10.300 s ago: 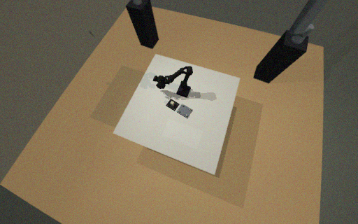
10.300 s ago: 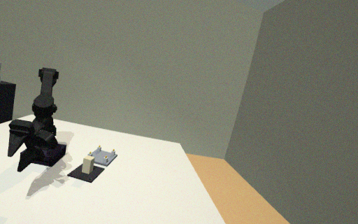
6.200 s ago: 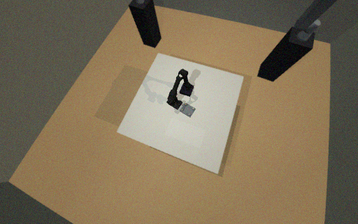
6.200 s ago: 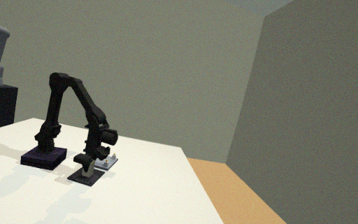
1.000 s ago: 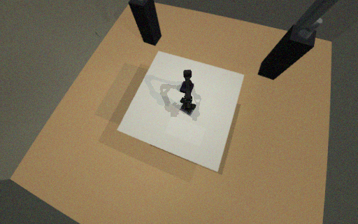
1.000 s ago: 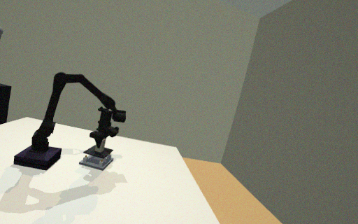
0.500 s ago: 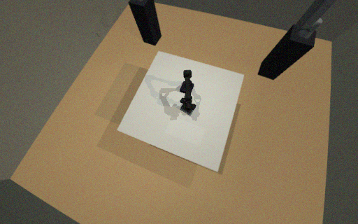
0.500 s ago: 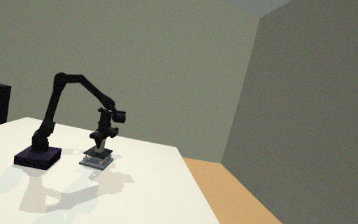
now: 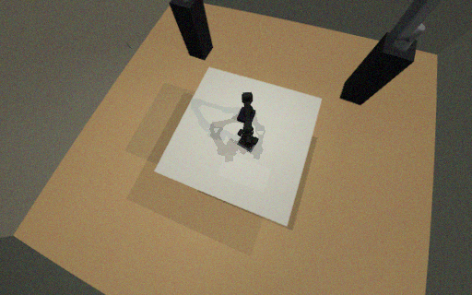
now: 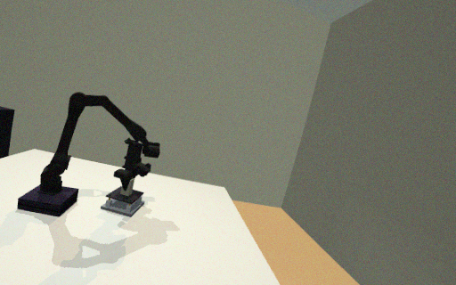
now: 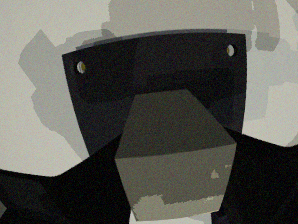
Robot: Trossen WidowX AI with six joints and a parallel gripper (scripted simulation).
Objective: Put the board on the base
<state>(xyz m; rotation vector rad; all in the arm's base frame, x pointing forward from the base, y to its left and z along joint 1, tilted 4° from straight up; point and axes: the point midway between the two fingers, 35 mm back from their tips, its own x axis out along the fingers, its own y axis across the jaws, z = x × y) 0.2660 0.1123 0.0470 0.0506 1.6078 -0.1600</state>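
Now: the grey base 7 cm below my gripper tip. The rest, counted from my gripper tip: flat black board 1 cm below.
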